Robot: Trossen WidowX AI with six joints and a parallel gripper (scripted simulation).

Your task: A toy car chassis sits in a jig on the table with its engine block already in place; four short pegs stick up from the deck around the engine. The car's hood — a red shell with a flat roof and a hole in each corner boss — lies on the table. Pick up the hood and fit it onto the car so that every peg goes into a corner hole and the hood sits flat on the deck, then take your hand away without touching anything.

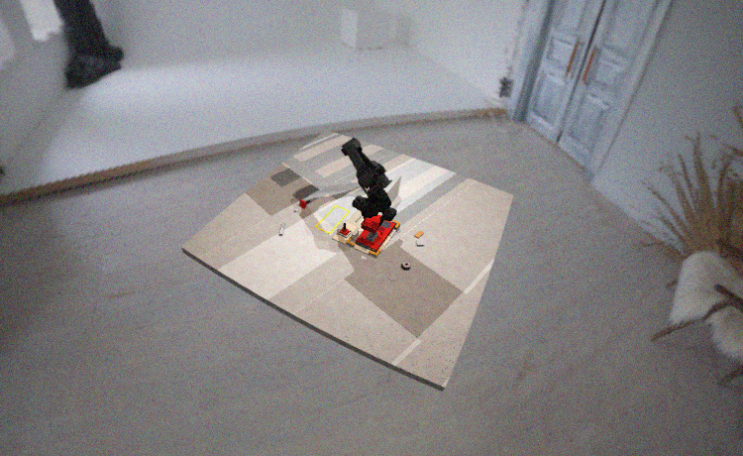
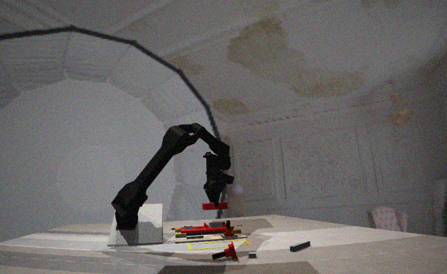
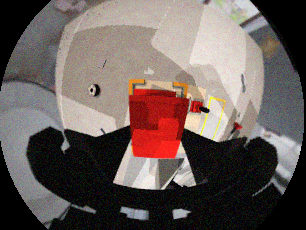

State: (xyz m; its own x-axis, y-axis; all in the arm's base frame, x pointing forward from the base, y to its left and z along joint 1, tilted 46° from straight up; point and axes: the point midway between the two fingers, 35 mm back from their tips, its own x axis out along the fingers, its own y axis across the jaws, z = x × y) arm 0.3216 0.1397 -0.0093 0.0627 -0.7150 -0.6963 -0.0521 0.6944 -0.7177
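My gripper tip is 1 cm to the right of the grey engine block and 8 cm above it. From my gripper tip the other things lie so: red hood: right at my gripper tip; then black-and-white wheel: 6 cm ahead, 21 cm to the left, 10 cm below.
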